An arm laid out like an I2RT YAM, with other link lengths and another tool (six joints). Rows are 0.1 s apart.
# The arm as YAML. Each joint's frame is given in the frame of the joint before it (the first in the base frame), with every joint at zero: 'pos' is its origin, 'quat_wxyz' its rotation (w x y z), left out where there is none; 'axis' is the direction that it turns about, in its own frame. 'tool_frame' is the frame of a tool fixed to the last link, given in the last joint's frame.
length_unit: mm
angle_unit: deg
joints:
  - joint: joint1
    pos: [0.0, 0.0, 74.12]
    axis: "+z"
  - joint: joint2
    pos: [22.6, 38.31, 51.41]
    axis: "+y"
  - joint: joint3
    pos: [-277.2, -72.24, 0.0]
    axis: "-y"
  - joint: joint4
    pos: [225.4, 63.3, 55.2]
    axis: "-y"
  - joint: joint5
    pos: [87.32, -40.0, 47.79]
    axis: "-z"
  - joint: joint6
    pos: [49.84, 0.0, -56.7]
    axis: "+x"
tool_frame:
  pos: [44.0, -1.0, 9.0]
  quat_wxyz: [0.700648, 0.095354, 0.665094, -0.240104]
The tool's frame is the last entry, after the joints.
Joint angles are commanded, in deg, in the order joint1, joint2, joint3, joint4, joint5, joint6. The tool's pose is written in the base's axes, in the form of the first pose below.
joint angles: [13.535 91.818 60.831 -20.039 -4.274 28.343]
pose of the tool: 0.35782, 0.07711, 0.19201, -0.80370, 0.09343, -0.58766, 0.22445, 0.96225, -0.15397
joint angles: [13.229 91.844 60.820 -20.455 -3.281 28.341]
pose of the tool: 0.35759, 0.07338, 0.19096, -0.80483, 0.09763, -0.58542, 0.23921, 0.95607, -0.16942
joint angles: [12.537 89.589 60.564 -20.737 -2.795 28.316]
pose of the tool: 0.35432, 0.06732, 0.20229, -0.78465, 0.11126, -0.60987, 0.26064, 0.95180, -0.16170
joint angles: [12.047 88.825 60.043 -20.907 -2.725 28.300]
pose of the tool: 0.35172, 0.06350, 0.20333, -0.78269, 0.11791, -0.61113, 0.26956, 0.94925, -0.16208
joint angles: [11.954 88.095 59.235 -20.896 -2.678 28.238]
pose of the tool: 0.34814, 0.06208, 0.20280, -0.78304, 0.11802, -0.61067, 0.27069, 0.94864, -0.16375
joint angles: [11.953 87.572 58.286 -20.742 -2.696 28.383]
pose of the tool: 0.34456, 0.06132, 0.20048, -0.78596, 0.11989, -0.60654, 0.27150, 0.94830, -0.16437
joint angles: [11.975 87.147 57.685 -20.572 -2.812 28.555]
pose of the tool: 0.34228, 0.06115, 0.19968, -0.78647, 0.12240, -0.60537, 0.27193, 0.94868, -0.16145
